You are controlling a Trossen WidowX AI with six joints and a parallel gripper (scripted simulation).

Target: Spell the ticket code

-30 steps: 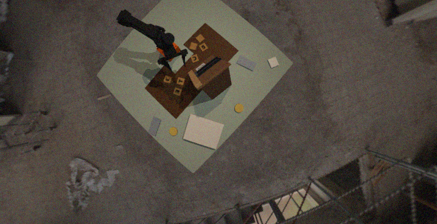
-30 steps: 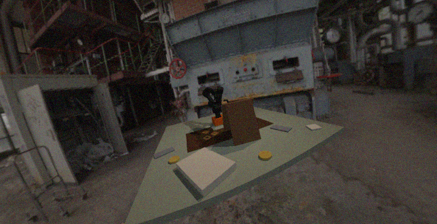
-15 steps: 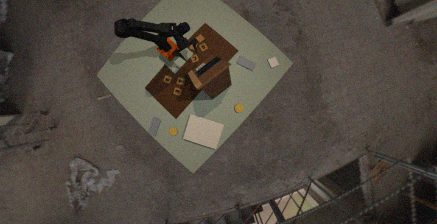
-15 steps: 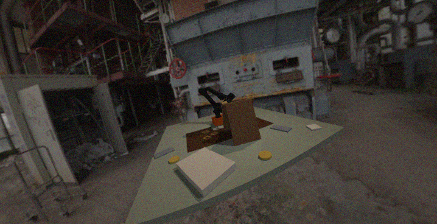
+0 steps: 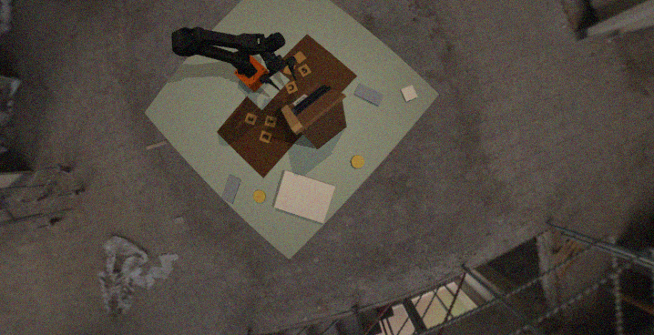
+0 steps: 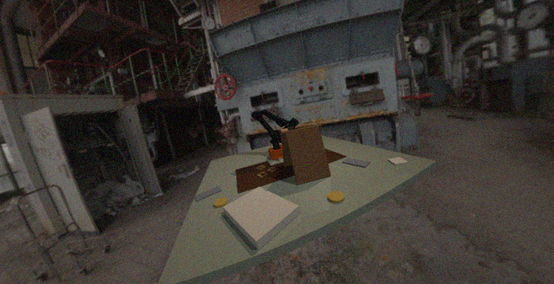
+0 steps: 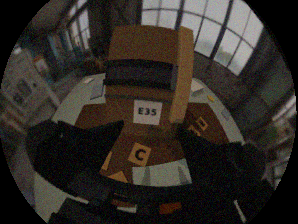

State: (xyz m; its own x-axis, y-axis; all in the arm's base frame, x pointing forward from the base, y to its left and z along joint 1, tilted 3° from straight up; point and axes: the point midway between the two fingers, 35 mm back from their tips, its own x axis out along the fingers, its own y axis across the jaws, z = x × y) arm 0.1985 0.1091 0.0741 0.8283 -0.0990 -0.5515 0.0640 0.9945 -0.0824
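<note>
Now: gripper tip 15 cm past the tan tile, 16 cm to the right of it and 13 cm above it. Round my gripper tip: white slab: 47 cm ahead, 30 cm to the right, 11 cm below; then brown mat: 3 cm behind, 7 cm to the right, 13 cm below; then white ticket: 7 cm ahead, 6 cm below.
</note>
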